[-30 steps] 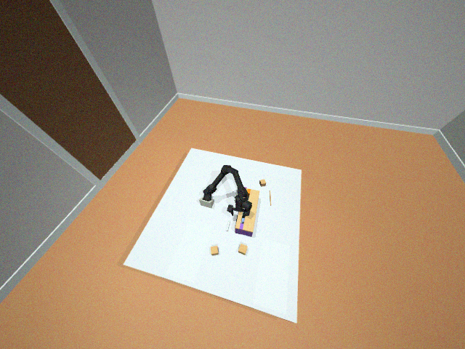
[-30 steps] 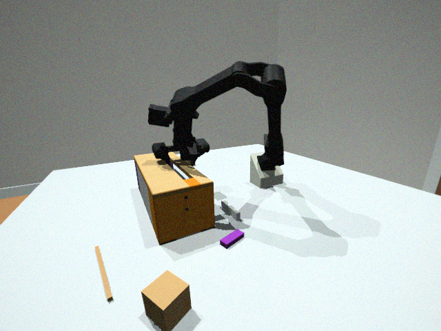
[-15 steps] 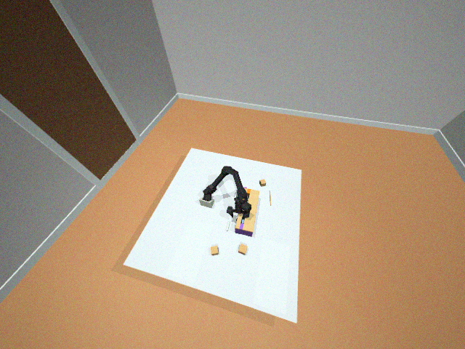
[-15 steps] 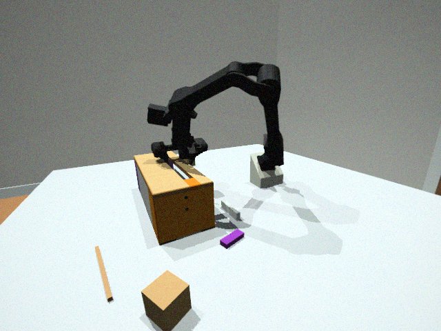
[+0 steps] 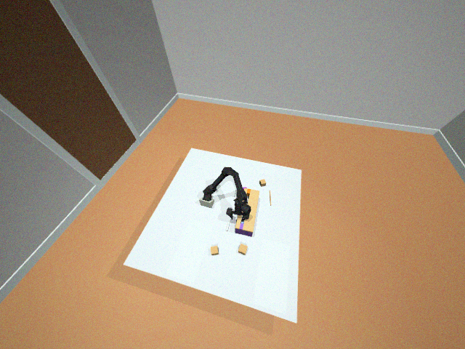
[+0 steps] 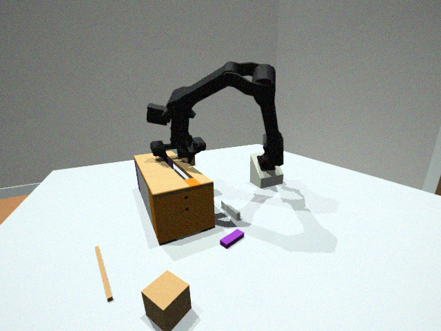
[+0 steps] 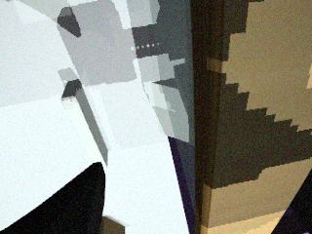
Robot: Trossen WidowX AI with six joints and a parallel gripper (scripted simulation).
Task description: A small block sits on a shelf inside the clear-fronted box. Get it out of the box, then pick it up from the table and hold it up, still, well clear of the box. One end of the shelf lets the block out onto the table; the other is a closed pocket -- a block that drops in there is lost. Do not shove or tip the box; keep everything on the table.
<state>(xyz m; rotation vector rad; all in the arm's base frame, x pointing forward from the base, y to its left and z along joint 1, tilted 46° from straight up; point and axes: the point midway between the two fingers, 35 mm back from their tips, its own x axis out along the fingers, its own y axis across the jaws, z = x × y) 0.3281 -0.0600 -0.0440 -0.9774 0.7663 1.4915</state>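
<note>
The blue block is 6 cm ahead of my gripper tip and 1 cm to the right of it. Also, from my gripper tip: thin wooden stick 36 cm to the left, 21 cm ahead, 8 cm below; tan cube 49 cm to the left, 10 cm ahead, 6 cm below; box 12 cm to the left, 3 cm below, 2 cm ahead.
</note>
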